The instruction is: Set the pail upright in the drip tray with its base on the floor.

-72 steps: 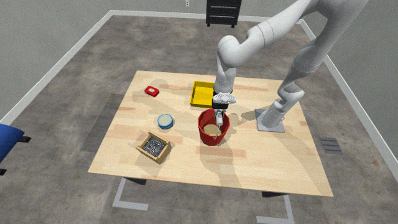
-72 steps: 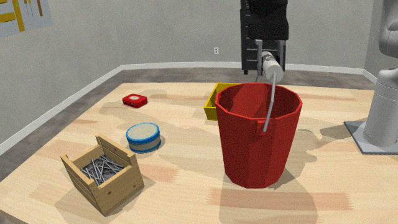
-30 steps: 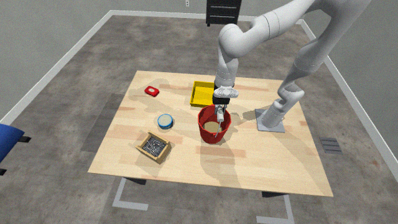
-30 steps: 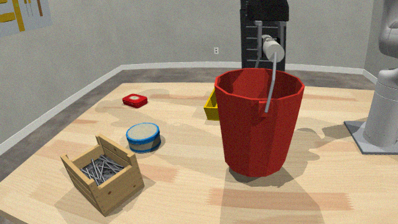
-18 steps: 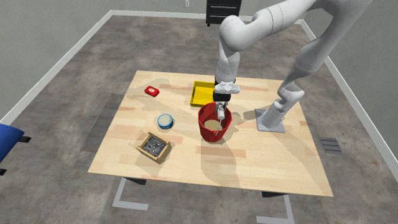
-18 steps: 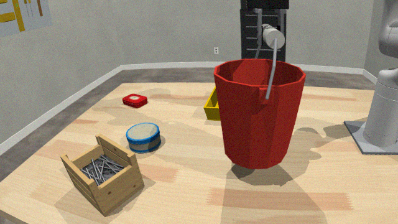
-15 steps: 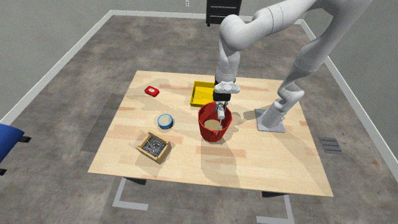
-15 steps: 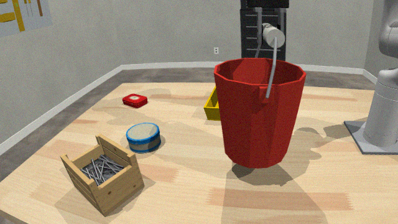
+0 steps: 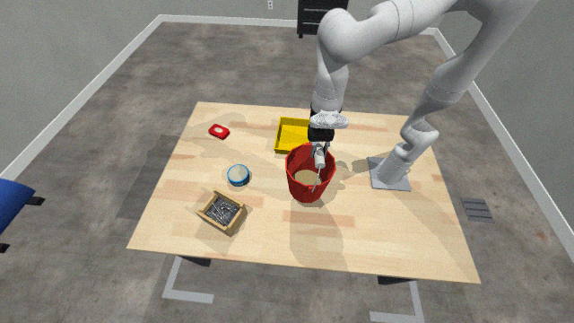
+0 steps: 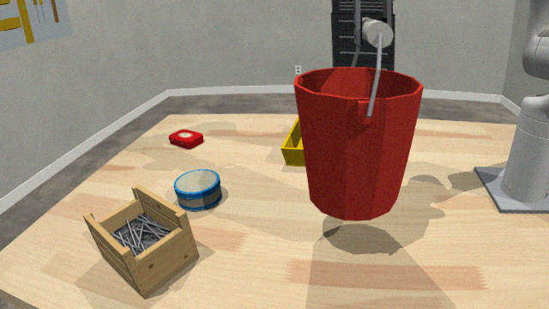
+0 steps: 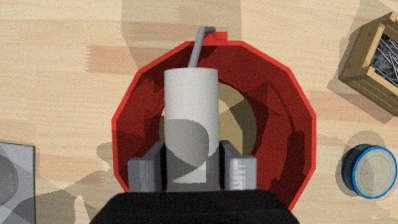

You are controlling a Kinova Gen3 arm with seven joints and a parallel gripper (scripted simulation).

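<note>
Right now my hand is 10 mm short of the red pail and 100 mm above it. The rest, counted from my hand: pail handle (10 mm ahead, 30 mm below); red flat tin (500 mm ahead, 310 mm to the right, 310 mm below); yellow drip tray (60 mm ahead, 320 mm to the right, 310 mm below).
</note>
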